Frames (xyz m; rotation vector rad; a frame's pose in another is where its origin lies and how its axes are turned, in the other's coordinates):
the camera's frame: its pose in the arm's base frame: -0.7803 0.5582 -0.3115 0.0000 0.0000 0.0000
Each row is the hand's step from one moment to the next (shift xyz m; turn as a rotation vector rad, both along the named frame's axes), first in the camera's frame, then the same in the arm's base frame.
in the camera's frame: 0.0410 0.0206 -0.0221 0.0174 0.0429 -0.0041
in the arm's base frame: 0.0410 0.0206 -0.0221 0.0174 0.0429 -0.0041
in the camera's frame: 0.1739 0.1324 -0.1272 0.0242 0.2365 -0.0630
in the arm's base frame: 0.1739 0.1324 -0.1272 0.0242 0.2365 -0.0630
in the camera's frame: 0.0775 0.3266 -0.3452 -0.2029 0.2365 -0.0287
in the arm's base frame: 0.0775 0.3266 -0.3452 -0.2029 0.2365 -0.0287
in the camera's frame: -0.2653 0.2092 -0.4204 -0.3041 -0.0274 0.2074
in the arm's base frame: -0.2653 0.2092 -0.4204 -0.3041 -0.0274 0.2074
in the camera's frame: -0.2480 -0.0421 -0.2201 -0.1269 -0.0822 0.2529
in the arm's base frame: -0.2480 -0.0421 -0.2201 -0.1269 -0.0822 0.2529
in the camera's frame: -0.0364 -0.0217 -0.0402 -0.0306 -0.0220 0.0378
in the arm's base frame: -0.0364 -0.0217 -0.0402 -0.0306 -0.0220 0.0378
